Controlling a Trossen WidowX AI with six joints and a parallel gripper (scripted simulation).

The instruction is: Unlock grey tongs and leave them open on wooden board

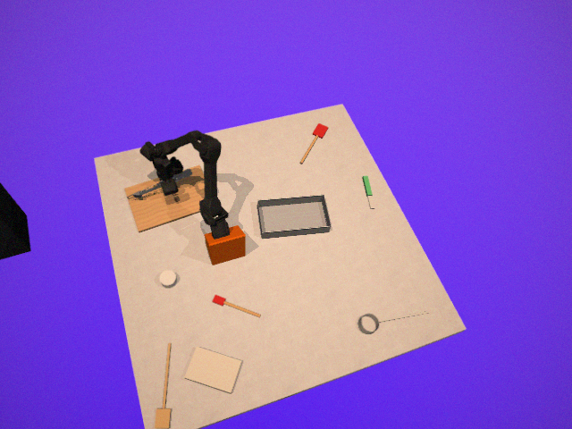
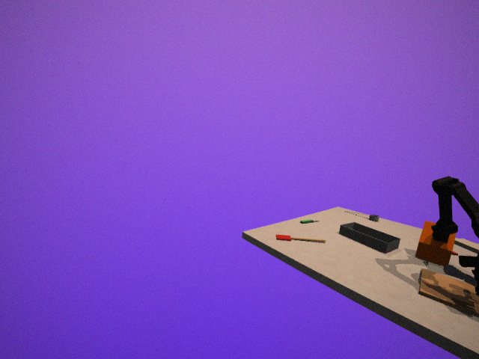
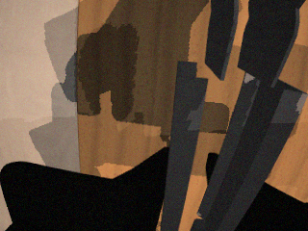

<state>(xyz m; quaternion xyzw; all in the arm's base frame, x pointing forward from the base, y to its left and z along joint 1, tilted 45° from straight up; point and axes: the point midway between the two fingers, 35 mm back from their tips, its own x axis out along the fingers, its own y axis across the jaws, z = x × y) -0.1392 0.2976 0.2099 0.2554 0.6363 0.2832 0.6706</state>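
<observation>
The wooden board lies 4 cm below my gripper tip and 3 cm to the right of it. From my gripper tip the other things lie so: grey roasting tin (48 cm ahead, 32 cm to the right, 2 cm below); red spatula (76 cm ahead, 8 cm to the left, 4 cm below); white disc (42 cm to the right, 11 cm behind, 3 cm below).
</observation>
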